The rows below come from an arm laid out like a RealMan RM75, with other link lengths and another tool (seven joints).
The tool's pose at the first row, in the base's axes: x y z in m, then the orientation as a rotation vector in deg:
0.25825 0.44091 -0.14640 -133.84 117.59 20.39
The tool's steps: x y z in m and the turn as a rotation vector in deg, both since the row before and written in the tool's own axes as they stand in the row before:
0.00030 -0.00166 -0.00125 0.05 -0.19 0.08
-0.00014 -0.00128 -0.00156 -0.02 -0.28 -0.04
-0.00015 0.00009 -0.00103 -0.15 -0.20 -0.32
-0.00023 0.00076 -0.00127 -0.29 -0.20 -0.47
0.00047 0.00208 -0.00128 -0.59 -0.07 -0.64
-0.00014 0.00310 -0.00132 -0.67 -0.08 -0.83
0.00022 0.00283 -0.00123 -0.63 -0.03 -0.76
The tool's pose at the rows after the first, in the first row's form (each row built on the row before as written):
0.26011 0.44065 -0.14547 -133.61 117.59 20.54
0.26160 0.44071 -0.14410 -133.47 117.42 20.87
0.26166 0.44067 -0.14306 -133.72 116.98 21.25
0.26110 0.44057 -0.14167 -134.19 116.39 21.78
0.25934 0.43957 -0.14022 -135.07 115.73 22.49
0.25654 0.43896 -0.13844 -136.16 114.84 23.30
0.25406 0.43802 -0.13684 -137.19 114.03 24.01

